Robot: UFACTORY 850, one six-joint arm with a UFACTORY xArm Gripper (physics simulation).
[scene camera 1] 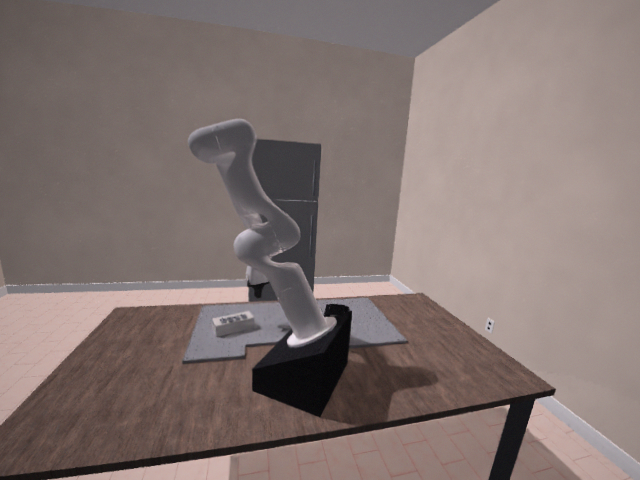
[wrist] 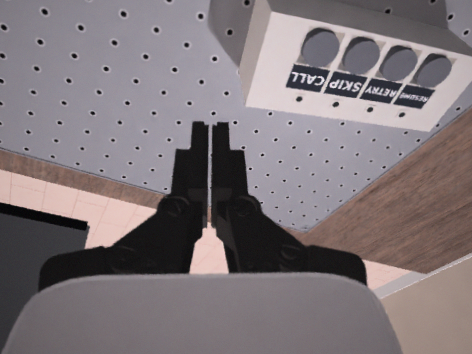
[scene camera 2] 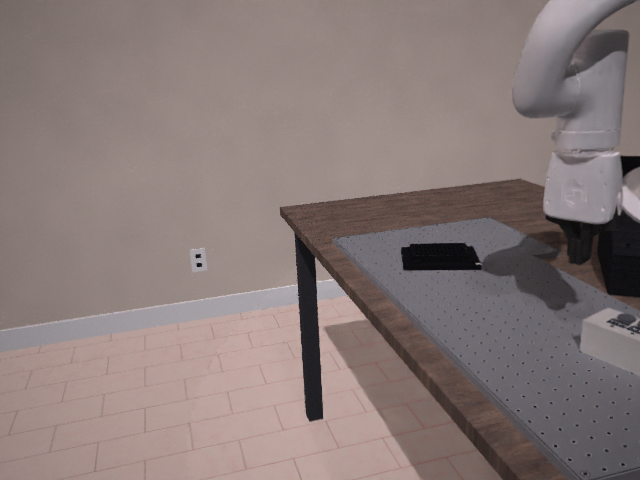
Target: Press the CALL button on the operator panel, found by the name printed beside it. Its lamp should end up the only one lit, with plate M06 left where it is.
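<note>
The operator panel [scene camera 1: 233, 325] [scene camera 2: 610, 343] [wrist: 270, 75] is a pale box on the grey perforated board [scene camera 1: 217, 351] [scene camera 2: 413, 294] [wrist: 100, 100]. In the wrist view its CALL button [wrist: 320, 47] is a round grey disc at the end of a row with SKIP, RETRY and RESUME. The small lamp by CALL [wrist: 299, 99] looks dark, as do the other lamps. My gripper [scene camera 2: 580, 258] [wrist: 210, 144] is shut and empty, above the board and to the CALL end's side of the panel in the wrist view. It is hidden in scene camera 1. No M06 label is readable.
A black ribbed plate-like object [scene camera 2: 439, 258] lies on the board; I cannot tell whether it is M06. The brown table [scene camera 1: 129, 403] [scene camera 2: 413, 211] [wrist: 400, 215] carries the board and the black arm base [scene camera 1: 305, 372]. A dark fridge [scene camera 1: 289, 170] stands behind the table.
</note>
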